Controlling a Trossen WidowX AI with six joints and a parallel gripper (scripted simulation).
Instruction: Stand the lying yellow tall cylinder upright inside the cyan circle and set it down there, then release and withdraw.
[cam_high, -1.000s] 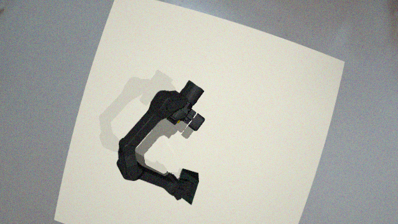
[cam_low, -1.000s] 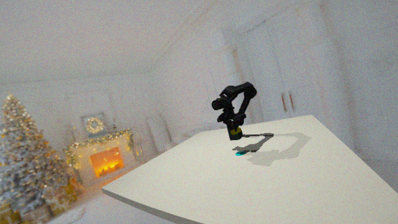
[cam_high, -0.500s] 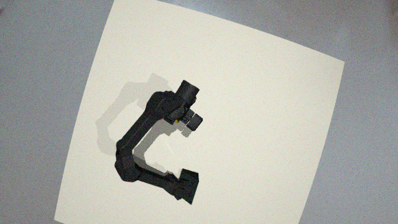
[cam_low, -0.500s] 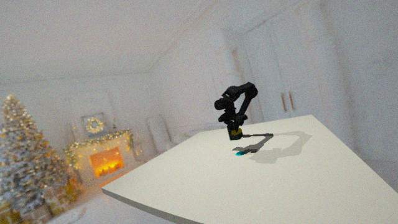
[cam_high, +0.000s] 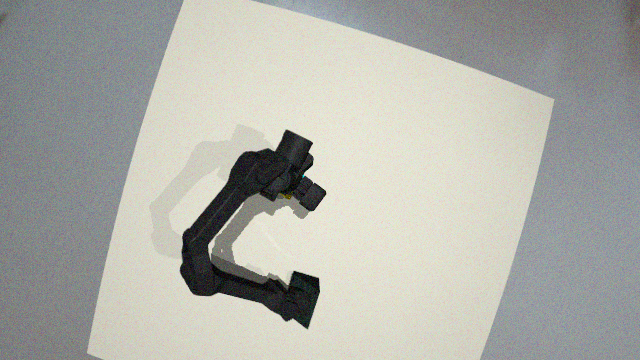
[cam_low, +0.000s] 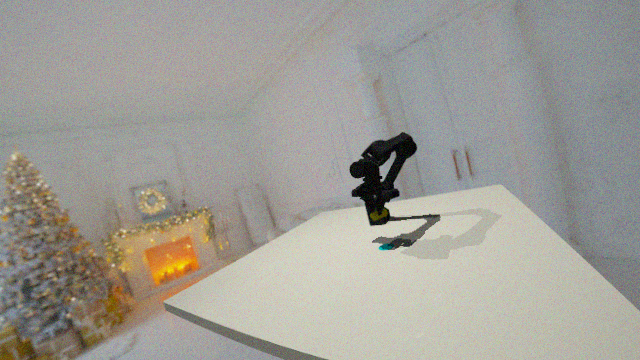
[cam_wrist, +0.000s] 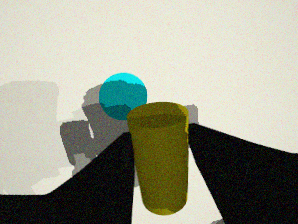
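The cyan circle lies 130 mm below my gripper tip and 10 mm to the left of it. Round my gripper tip: yellow tall cylinder 20 mm behind, 10 mm to the left, 10 mm below.
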